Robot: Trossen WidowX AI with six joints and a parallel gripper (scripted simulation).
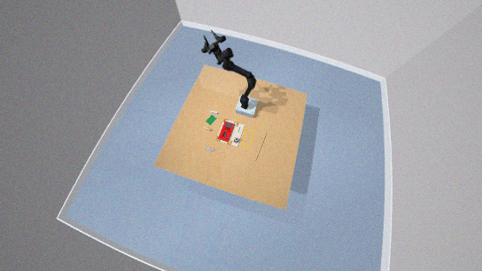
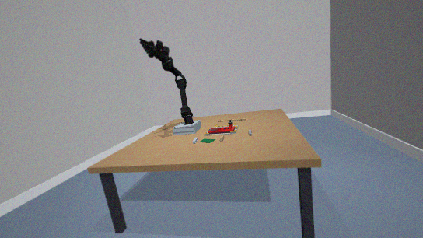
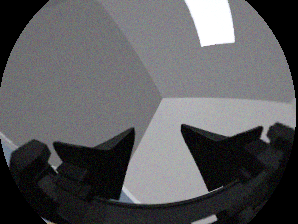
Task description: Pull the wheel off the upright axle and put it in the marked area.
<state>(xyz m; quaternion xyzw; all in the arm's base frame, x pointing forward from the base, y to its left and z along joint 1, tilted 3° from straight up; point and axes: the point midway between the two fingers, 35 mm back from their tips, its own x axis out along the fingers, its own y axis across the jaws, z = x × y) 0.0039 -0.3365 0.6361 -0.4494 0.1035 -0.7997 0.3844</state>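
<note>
Now: the wheel 69 cm below my gripper tip, 44 cm to the left of it and 40 cm ahead of it. The rest, counted from my gripper tip: green plate 73 cm below, 31 cm ahead, 10 cm to the left; long thin rod 73 cm below, 68 cm to the left, 34 cm ahead.
</note>
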